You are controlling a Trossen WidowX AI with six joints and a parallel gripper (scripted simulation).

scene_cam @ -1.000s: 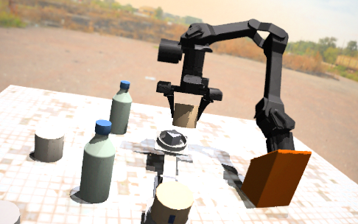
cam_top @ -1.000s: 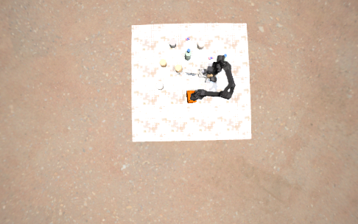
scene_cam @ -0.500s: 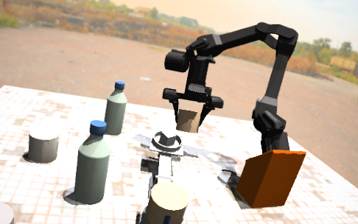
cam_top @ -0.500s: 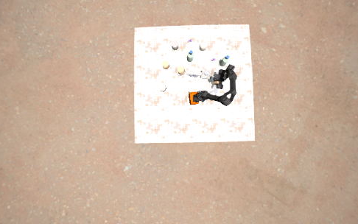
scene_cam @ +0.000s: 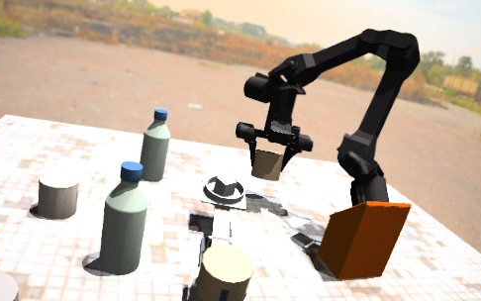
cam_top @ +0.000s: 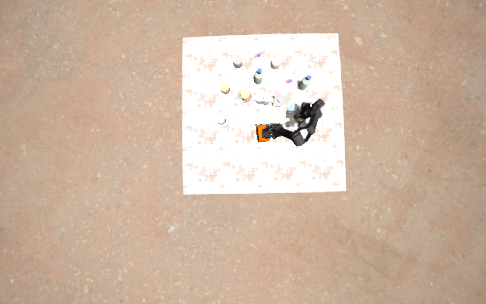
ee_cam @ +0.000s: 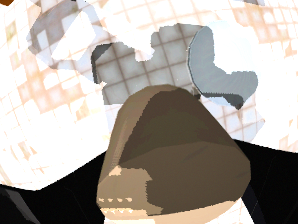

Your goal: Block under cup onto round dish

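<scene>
Now: gripper tip 15 cm short of the balance beam, 28 cm to the right of it and 4 cm above it.
</scene>
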